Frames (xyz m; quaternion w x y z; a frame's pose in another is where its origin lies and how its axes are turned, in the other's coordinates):
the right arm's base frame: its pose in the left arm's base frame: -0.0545 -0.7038 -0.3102 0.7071 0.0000 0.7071 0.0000
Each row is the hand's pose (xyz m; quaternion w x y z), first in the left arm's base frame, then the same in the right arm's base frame.
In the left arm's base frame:
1: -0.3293 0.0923 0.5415 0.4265 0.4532 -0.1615 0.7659
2: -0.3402 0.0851 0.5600 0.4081 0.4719 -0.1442 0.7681
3: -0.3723 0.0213 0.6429 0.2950 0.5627 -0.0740 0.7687
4: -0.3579 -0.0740 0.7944 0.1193 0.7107 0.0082 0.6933
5: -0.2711 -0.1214 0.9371 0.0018 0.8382 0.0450 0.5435
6: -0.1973 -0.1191 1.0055 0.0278 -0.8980 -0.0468 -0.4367
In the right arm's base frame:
1: -0.8517 0.7961 -0.2748 0.1874 -0.2211 -0.4158 0.8620
2: -0.8702 0.7889 -0.2857 0.1866 -0.2094 -0.3905 0.8768
3: -0.9531 0.7251 -0.3178 0.1563 -0.1457 -0.2609 0.9414
4: -1.1046 0.6298 -0.3034 0.0902 0.0123 -0.0786 0.9927
5: -1.2473 0.5824 -0.2166 0.0331 0.2084 0.0305 0.9770
6: -1.3157 0.5847 -0.1428 0.0134 0.3262 0.0527 0.9437

